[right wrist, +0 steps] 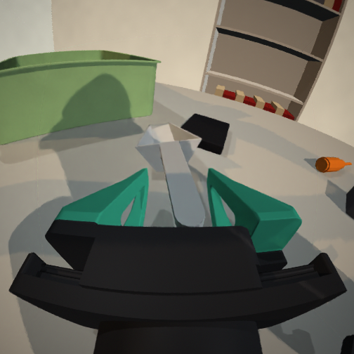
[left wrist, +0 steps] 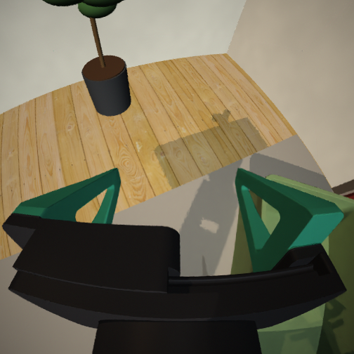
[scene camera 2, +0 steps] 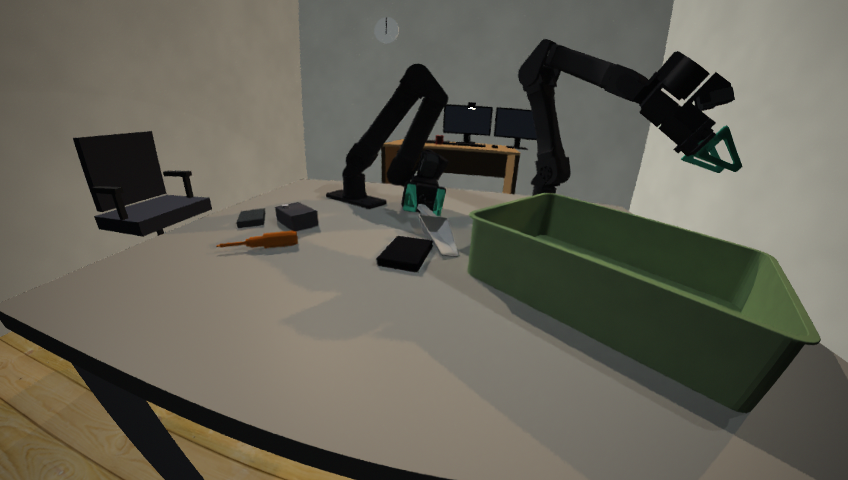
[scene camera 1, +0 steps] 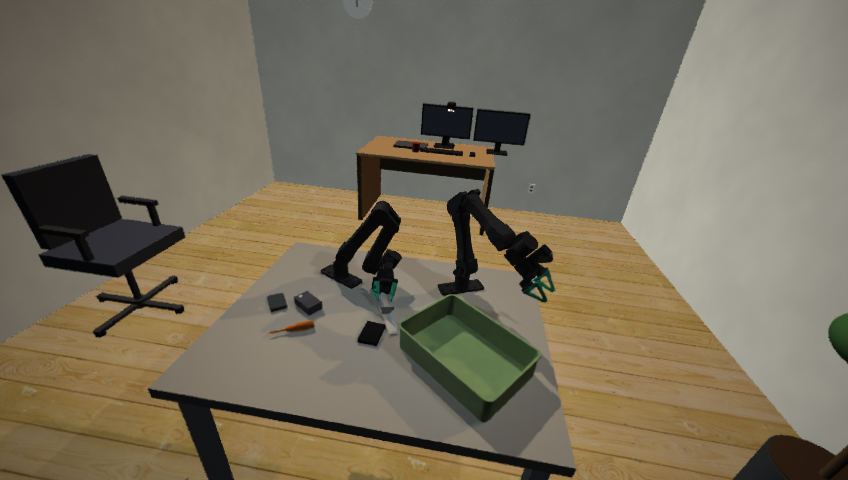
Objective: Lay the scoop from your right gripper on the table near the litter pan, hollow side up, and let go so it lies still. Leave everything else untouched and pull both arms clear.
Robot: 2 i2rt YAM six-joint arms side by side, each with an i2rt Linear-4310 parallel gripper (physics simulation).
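Frame: origin at the left arm's base, x ahead, y left, z up, level; metres.
Seen in the pictures: left gripper, fingertip midpoint: (scene camera 2: 729, 170) (scene camera 1: 549, 296); right gripper, fingertip midpoint: (scene camera 2: 426, 211) (scene camera 1: 384, 300); left arm's base at its link origin: (scene camera 1: 460, 287); right arm's base at its link origin: (scene camera 2: 354, 200) (scene camera 1: 341, 276).
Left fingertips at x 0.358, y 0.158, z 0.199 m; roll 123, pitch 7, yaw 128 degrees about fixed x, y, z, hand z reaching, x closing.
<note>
Pixels of each thing's top centre, then the offset from my left fingertips to it. Level surfaces: height alone.
- pale grey scoop at its top centre: (scene camera 2: 434, 215) (scene camera 1: 387, 307) dx -0.246, dy -0.512, dz -0.156 m
- table at its surface level: dz -0.199 m
- green litter pan at its top centre: (scene camera 2: 626, 234) (scene camera 1: 467, 338) dx +0.023, dy -0.304, dz -0.103 m
- flat black block at its top centre: (scene camera 2: 406, 248) (scene camera 1: 371, 331) dx -0.162, dy -0.586, dz -0.184 m
- orange screwdriver at its top centre: (scene camera 2: 255, 235) (scene camera 1: 291, 325) dx -0.243, dy -0.858, dz -0.172 m
- dark box at its top centre: (scene camera 2: 295, 206) (scene camera 1: 307, 298) dx -0.370, dy -0.800, dz -0.158 m
- smaller dark block at its top centre: (scene camera 2: 251, 214) (scene camera 1: 276, 300) dx -0.415, dy -0.916, dz -0.184 m
A pale grey scoop (scene camera 1: 387, 305) (scene camera 2: 441, 234) (right wrist: 182, 192) has its bowl low over the table (scene camera 1: 267, 368) (scene camera 2: 238, 333) beside the green litter pan (scene camera 1: 440, 368) (scene camera 2: 595, 297) (left wrist: 295, 320) (right wrist: 30, 100). It looks tilted, handle end higher, with the hollow facing up. Whether it fully touches the table I cannot tell. My right gripper (scene camera 1: 385, 292) (scene camera 2: 424, 209) (right wrist: 177, 174) is part open, with the handle loose between its fingers and a gap on each side. My left gripper (scene camera 1: 545, 291) (scene camera 2: 730, 169) (left wrist: 177, 174) is open and empty, high beyond the pan.
A flat black block (scene camera 1: 371, 333) (scene camera 2: 404, 253) (right wrist: 207, 132) lies close beside the scoop's bowl. An orange screwdriver (scene camera 1: 302, 325) (scene camera 2: 273, 239) (right wrist: 329, 164), a dark box (scene camera 1: 308, 302) (scene camera 2: 297, 216) and a smaller dark block (scene camera 1: 276, 301) (scene camera 2: 251, 217) lie at the picture's left.
</note>
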